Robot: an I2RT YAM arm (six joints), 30 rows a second.
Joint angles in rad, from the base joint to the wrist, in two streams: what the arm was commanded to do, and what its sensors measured. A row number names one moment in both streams.
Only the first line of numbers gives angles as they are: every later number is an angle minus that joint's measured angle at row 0.
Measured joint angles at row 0:
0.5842, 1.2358, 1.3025, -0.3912, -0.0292, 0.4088
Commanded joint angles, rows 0 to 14:
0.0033, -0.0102, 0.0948, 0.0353, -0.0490, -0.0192
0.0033, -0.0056, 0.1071, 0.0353, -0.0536, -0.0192
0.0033, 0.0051, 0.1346, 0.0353, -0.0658, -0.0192
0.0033, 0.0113, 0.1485, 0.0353, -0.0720, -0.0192
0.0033, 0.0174, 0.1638, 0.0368, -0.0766, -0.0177
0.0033, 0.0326, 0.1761, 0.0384, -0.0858, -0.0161
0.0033, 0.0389, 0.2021, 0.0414, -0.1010, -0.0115
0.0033, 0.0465, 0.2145, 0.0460, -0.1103, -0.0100
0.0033, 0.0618, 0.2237, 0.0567, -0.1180, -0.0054
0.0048, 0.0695, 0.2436, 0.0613, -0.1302, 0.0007
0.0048, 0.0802, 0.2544, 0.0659, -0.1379, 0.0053
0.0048, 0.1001, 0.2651, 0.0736, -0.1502, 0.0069
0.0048, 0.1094, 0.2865, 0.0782, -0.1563, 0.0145
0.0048, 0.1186, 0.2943, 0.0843, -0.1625, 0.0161
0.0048, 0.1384, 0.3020, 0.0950, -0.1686, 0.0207
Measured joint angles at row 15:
0.0004, 0.1083, 0.2373, 0.0088, -0.1175, 0.0076
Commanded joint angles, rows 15 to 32:
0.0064, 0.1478, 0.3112, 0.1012, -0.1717, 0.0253
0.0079, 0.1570, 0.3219, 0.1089, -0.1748, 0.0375
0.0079, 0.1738, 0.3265, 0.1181, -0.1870, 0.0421
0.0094, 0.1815, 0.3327, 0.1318, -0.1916, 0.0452
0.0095, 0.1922, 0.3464, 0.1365, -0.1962, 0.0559
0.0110, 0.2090, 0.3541, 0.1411, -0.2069, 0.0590
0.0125, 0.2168, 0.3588, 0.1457, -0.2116, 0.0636
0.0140, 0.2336, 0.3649, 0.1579, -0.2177, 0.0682
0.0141, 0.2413, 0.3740, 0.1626, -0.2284, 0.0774
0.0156, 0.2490, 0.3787, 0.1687, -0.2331, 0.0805
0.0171, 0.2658, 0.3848, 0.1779, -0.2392, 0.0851
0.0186, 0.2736, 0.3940, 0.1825, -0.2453, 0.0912
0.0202, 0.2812, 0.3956, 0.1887, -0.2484, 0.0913
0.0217, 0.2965, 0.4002, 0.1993, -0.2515, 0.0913
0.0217, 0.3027, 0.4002, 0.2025, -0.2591, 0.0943
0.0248, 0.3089, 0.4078, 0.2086, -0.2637, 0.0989
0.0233, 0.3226, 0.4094, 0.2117, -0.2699, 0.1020
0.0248, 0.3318, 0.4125, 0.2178, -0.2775, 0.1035
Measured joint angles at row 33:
0.0176, 0.3208, 0.3522, 0.1156, -0.2331, 0.0862
